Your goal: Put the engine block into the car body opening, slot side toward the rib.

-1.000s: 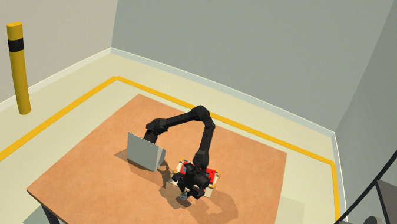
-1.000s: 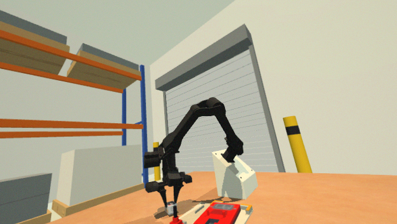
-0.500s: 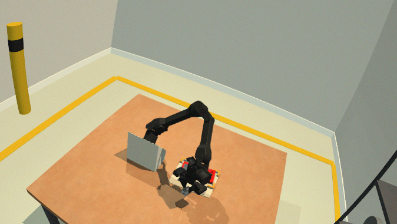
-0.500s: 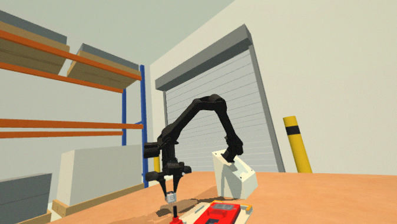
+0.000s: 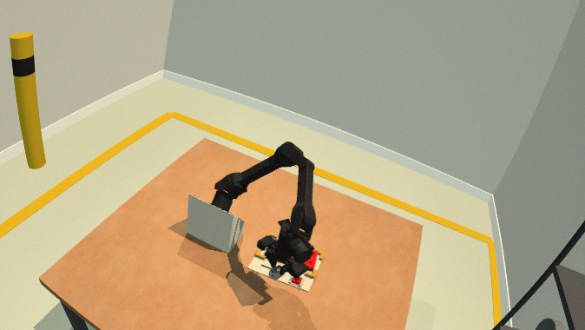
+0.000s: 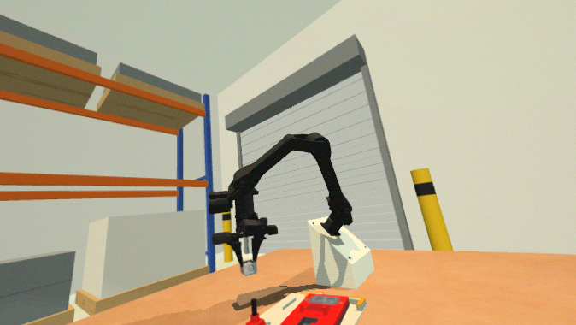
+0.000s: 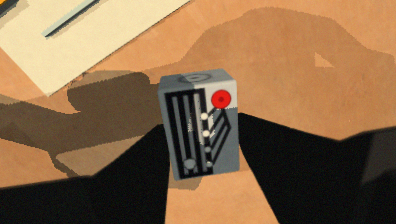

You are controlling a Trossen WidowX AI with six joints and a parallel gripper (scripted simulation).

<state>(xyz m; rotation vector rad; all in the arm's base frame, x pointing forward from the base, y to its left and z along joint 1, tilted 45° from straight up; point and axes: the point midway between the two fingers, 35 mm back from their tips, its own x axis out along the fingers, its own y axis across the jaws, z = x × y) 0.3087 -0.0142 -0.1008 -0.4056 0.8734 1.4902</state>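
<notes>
The cream fixture plate lies 2 cm behind my gripper tip, 18 cm to the left of it and 10 cm below it. The rest, counted from my gripper tip: grey engine block (1 cm below).
</notes>
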